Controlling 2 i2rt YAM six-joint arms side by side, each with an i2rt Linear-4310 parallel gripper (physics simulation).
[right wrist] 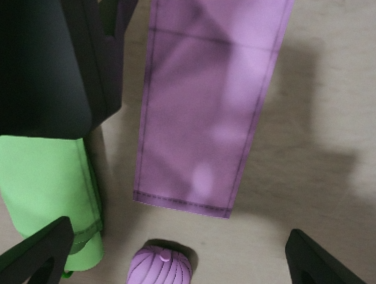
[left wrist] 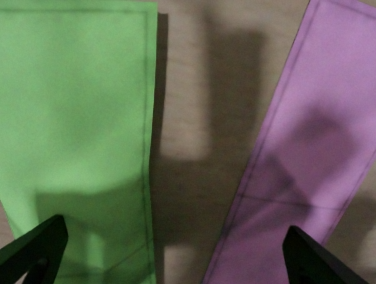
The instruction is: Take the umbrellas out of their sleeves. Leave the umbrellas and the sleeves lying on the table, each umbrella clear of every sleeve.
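Note:
A green sleeve (left wrist: 75, 100) (right wrist: 42, 185) lies on the left in both views; a green umbrella end (right wrist: 86, 255) shows at its lower edge in the right wrist view. A purple sleeve (left wrist: 320, 110) (right wrist: 200, 110) lies flat beside it, apart from it. A pleated purple umbrella (right wrist: 160, 267) shows in part at the bottom of the right wrist view, with a gap between it and the sleeve's lower edge. My left gripper (left wrist: 176, 230) is open above the green and purple sleeves. My right gripper (right wrist: 180, 231) is open above the purple sleeve's lower end and the purple umbrella.
A large dark part of the left arm (right wrist: 45, 75) fills the upper left of the right wrist view and hides part of the green sleeve. The wooden table (left wrist: 185, 115) (right wrist: 330, 100) shows between and beside the sleeves, with arm shadows across it.

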